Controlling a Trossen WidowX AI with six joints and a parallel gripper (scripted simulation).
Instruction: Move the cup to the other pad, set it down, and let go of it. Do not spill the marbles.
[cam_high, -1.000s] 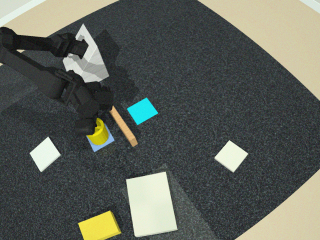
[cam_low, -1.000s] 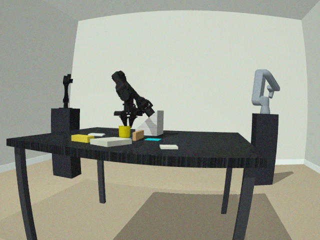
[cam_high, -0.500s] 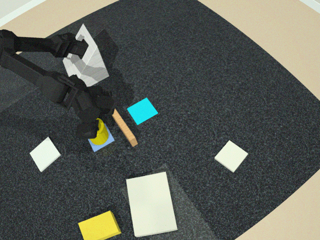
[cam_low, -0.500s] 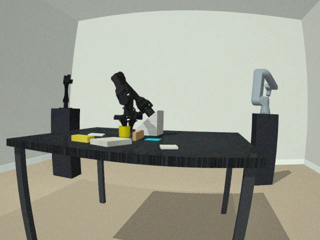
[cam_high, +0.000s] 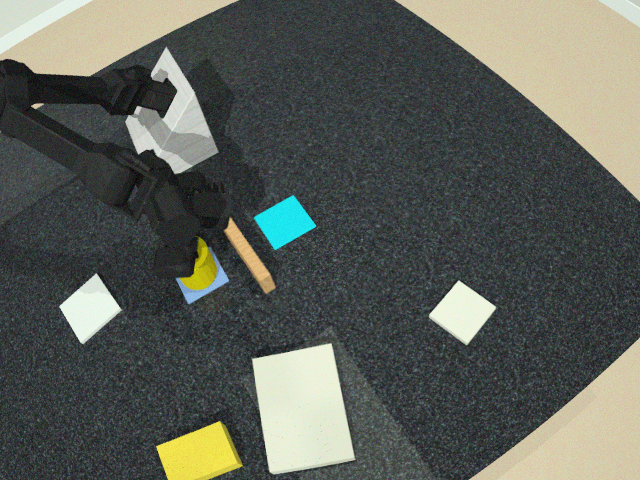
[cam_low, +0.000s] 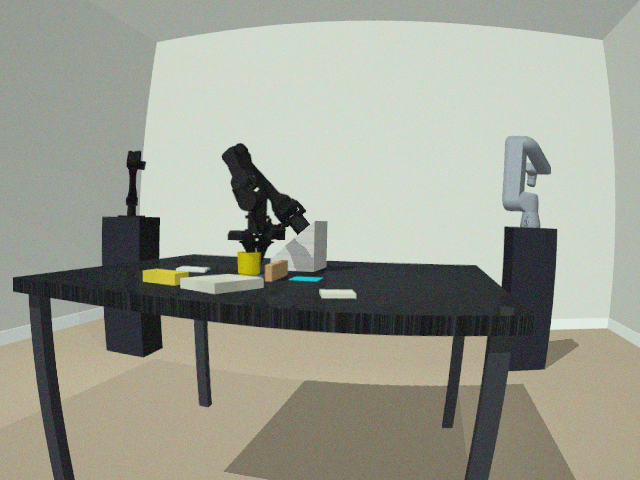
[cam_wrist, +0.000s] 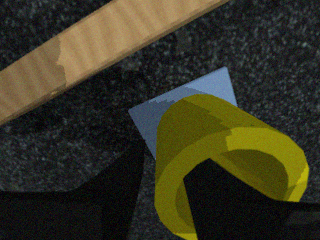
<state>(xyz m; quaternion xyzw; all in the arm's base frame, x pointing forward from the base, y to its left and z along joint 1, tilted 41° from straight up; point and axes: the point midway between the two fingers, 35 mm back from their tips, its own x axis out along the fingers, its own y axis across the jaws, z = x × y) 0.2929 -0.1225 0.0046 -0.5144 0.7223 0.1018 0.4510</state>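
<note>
Right now my gripper tip is 20 mm short of the light blue pad, 20 mm to the left of it and 40 mm above it. Also, from my gripper tip: wooden bar: 20 mm ahead, 70 mm to the left, 20 mm below; then cup: 20 mm ahead, 20 mm to the right; then cyan pad: 20 mm ahead, 160 mm to the left, 40 mm below.
</note>
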